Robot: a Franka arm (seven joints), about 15 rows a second.
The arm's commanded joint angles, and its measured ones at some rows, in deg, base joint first. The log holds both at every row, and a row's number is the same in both.
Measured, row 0:
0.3, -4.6, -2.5, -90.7, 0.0, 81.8, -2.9
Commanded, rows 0 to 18:
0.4, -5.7, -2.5, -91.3, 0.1, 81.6, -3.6
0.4, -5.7, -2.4, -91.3, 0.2, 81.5, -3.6
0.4, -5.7, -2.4, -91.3, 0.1, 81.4, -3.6
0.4, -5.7, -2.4, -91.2, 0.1, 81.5, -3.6
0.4, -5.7, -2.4, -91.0, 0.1, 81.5, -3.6
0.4, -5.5, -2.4, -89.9, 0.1, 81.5, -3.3
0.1, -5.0, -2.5, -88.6, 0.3, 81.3, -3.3
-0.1, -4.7, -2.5, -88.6, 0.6, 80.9, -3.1
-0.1, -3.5, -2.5, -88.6, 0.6, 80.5, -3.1
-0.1, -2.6, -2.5, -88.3, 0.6, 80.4, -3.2
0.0, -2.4, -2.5, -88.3, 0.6, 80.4, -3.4
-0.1, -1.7, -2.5, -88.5, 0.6, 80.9, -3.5
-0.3, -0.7, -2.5, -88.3, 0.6, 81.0, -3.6
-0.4, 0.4, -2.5, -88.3, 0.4, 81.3, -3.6
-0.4, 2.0, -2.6, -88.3, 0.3, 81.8, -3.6
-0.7, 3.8, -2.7, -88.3, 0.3, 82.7, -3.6
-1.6, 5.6, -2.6, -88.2, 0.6, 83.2, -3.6
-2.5, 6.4, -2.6, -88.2, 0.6, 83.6, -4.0
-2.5, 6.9, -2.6, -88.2, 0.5, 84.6, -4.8
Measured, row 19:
-0.8, 5.0, -3.0, -89.4, 0.0, 83.9, -3.1
